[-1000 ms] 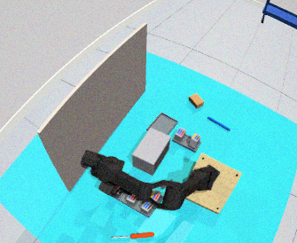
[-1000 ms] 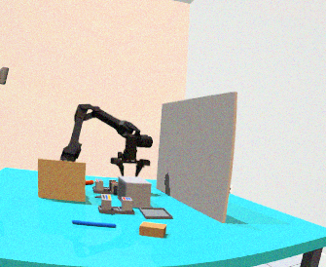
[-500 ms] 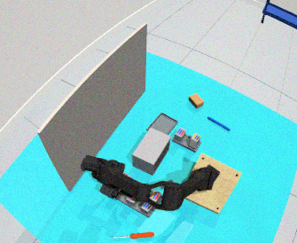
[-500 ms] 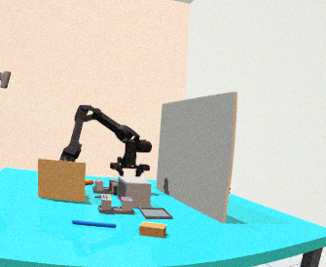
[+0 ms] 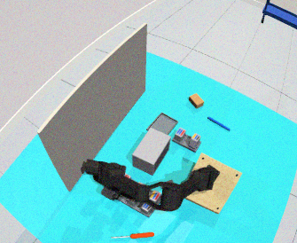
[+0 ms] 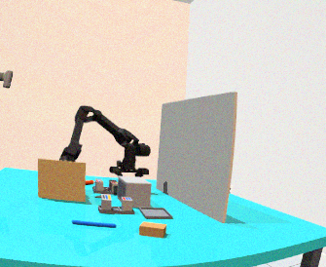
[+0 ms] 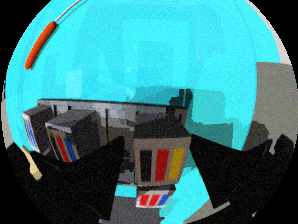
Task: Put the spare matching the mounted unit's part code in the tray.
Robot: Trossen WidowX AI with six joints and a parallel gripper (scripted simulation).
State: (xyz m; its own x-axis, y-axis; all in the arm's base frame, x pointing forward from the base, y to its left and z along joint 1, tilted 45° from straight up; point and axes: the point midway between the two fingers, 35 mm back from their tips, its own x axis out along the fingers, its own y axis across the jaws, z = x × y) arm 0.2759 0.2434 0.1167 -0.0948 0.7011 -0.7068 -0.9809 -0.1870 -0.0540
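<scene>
The spare is 2 cm above my gripper tip. Also, from my gripper tip: grey mounted unit (23 cm to the right, 3 cm above); rack (7 cm behind, 4 cm to the right, 1 cm below); beige panel (22 cm ahead, 20 cm to the right, 21 cm above).
</scene>
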